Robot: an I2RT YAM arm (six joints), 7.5 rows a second.
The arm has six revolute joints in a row. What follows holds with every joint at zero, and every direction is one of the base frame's.
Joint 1 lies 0.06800 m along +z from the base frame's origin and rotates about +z.
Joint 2 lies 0.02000 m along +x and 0.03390 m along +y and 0.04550 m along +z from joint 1 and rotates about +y.
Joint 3 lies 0.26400 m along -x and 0.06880 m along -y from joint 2 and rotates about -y.
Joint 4 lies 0.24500 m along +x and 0.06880 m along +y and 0.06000 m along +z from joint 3 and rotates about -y.
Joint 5 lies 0.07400 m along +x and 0.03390 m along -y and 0.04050 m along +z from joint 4 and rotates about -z.
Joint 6 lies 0.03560 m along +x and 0.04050 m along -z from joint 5 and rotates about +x.
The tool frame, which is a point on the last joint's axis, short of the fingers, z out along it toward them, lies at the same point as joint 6; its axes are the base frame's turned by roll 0.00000, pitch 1.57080 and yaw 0.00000 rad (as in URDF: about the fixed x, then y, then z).
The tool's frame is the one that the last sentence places.
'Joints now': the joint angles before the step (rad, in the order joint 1, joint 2, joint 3, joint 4, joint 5, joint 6). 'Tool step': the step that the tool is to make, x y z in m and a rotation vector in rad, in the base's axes. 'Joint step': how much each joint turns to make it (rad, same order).
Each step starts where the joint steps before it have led.
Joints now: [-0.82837, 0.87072, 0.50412, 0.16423, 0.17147, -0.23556]
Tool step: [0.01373, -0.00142, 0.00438, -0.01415, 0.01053, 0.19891]
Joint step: [0.01296, 0.04998, 0.03165, 0.02596, -0.17892, -0.05379]
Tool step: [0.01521, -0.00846, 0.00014, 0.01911, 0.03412, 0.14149]
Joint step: [0.00229, 0.08926, 0.05302, -0.00420, -0.13351, -0.04120]
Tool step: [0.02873, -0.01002, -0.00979, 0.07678, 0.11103, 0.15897]
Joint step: [0.03930, 0.15410, 0.09766, -0.08813, -0.10642, -0.06141]
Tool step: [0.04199, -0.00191, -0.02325, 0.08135, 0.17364, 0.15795]
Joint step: [0.09115, 0.19760, 0.11714, -0.12478, -0.03397, -0.08242]
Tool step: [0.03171, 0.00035, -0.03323, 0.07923, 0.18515, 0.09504]
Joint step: [0.06411, 0.18425, 0.09420, -0.12167, 0.00726, -0.05987]
